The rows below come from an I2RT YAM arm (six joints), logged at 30 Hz.
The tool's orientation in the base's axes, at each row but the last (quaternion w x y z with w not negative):
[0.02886, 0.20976, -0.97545, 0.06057]
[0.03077, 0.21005, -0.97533, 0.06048]
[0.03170, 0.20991, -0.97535, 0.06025]
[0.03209, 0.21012, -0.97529, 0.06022]
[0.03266, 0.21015, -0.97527, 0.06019]
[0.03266, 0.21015, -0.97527, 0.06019]
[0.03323, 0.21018, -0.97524, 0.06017]
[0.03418, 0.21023, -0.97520, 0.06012]
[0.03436, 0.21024, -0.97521, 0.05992]
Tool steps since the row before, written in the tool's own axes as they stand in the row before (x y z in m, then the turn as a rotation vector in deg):
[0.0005, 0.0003, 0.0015, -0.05, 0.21, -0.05]
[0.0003, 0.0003, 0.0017, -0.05, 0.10, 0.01]
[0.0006, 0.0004, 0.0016, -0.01, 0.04, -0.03]
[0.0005, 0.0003, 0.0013, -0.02, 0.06, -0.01]
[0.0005, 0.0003, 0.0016, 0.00, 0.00, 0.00]
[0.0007, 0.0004, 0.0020, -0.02, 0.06, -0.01]
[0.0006, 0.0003, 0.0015, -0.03, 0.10, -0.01]
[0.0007, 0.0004, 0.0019, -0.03, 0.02, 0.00]
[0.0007, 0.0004, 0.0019, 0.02, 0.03, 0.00]
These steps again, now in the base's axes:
[-0.0006, -0.0001, -0.0015, -0.04, 0.22, 0.02]
[-0.0005, -0.0001, -0.0017, 0.00, 0.11, -0.02]
[-0.0008, -0.0001, -0.0016, -0.01, 0.04, 0.02]
[-0.0006, -0.0001, -0.0013, -0.01, 0.06, 0.00]
[-0.0006, -0.0001, -0.0016, 0.00, 0.00, 0.00]
[-0.0009, -0.0002, -0.0020, -0.01, 0.06, 0.00]
[-0.0007, -0.0002, -0.0015, -0.01, 0.10, 0.00]
[-0.0009, -0.0002, -0.0019, 0.02, 0.03, 0.00]
[-0.0009, -0.0002, -0.0019, -0.03, 0.02, 0.00]

